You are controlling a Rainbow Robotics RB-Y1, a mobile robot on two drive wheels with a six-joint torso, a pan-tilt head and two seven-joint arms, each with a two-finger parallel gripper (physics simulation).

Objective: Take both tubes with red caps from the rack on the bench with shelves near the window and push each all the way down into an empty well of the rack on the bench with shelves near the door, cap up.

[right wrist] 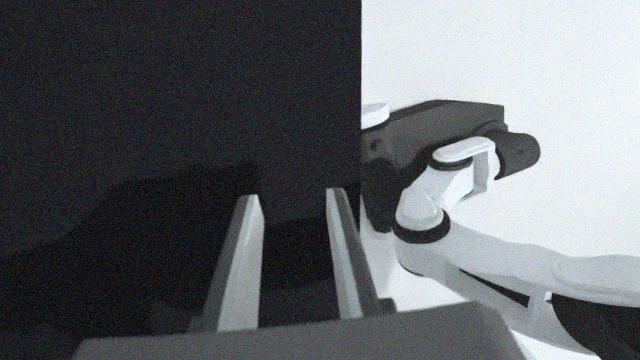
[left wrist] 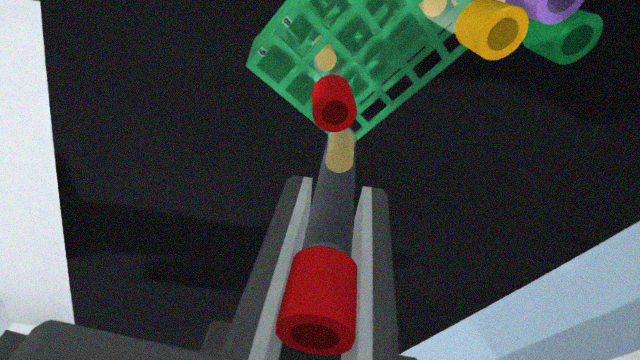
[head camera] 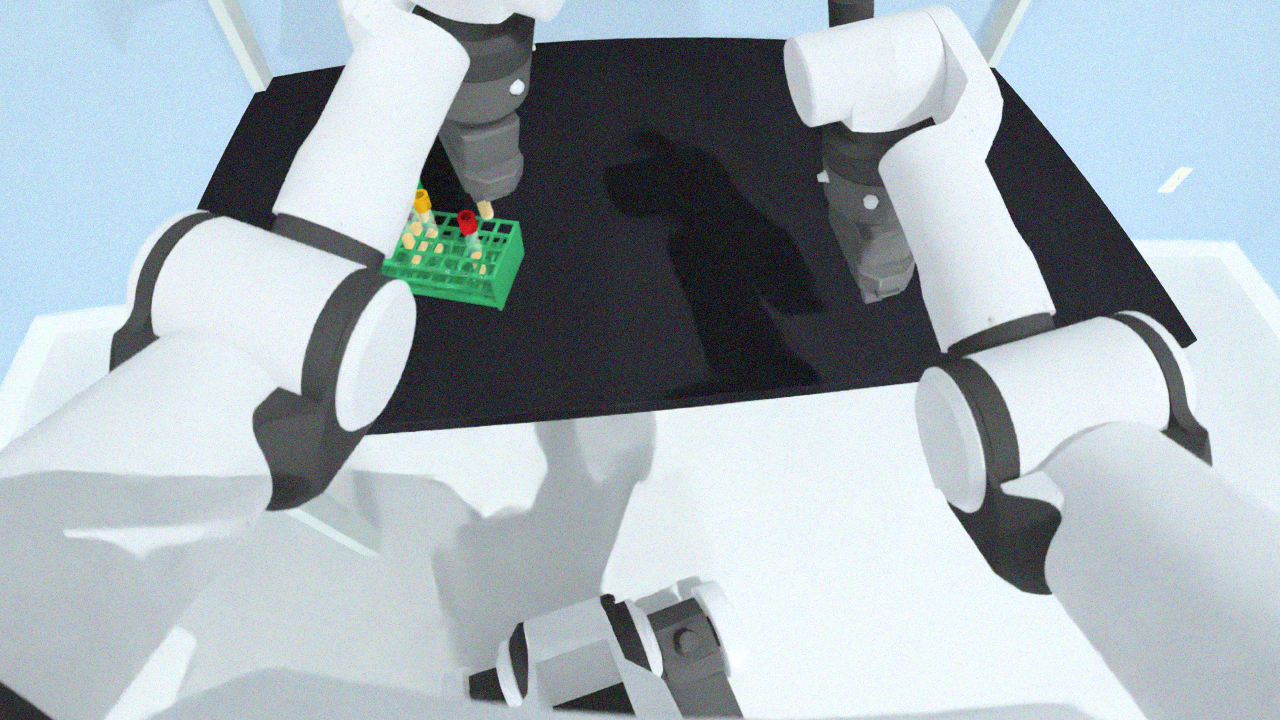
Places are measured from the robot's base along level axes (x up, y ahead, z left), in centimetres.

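Pixels of known places: left gripper, fingertip midpoint: [left wrist: 334,198] [head camera: 477,187]; right gripper, fingertip midpoint: [right wrist: 293,204] [head camera: 865,284].
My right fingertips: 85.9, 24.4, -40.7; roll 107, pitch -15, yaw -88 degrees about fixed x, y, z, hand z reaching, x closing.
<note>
For each thing: its top centre in the pictures, then the offset to it from my right fingertips, as dx, dy, dz. "spot": a spot on its surface instead. Level surfaces: height alone.
- green rack, surface spot: [left wrist: 272,84] spot: -3.8, +17.8, +35.4
- second red-capped tube, top centre: [left wrist: 342,113] [head camera: 464,214] +2.4, +20.7, +37.3
- yellow-capped tube, top centre: [left wrist: 506,34] [head camera: 418,194] +2.4, +26.0, +41.6
- purple cap, surface spot: [left wrist: 552,7] spot: +2.4, +27.1, +42.9
- green cap, top centre: [left wrist: 579,38] +2.4, +29.1, +42.3
- black bench top, surface height: dx -9.5
My left gripper [head camera: 492,191] [left wrist: 334,198] is shut on a red-capped tube [head camera: 485,209] [left wrist: 322,295], cap toward the wrist and yellowish tip pointing down. The tip is near the corner of the green rack [head camera: 511,270] [left wrist: 272,84]; its exact height above the rack is unclear. A second red-capped tube [head camera: 467,222] [left wrist: 334,100] stands cap up in the rack, close to the held tube's tip in the left wrist view. My right gripper [head camera: 881,292] [right wrist: 293,204] is partly open and empty, over the bench top at the right. The forearm hides the rack's left part in the head view.
The rack also holds a yellow-capped tube [head camera: 422,200] [left wrist: 492,30]; a purple cap [left wrist: 552,7] and a green cap [left wrist: 565,37] show beside it. The black bench top [head camera: 608,358] [right wrist: 150,75] carries arm shadows. Its front edge runs below both grippers in the head view.
</note>
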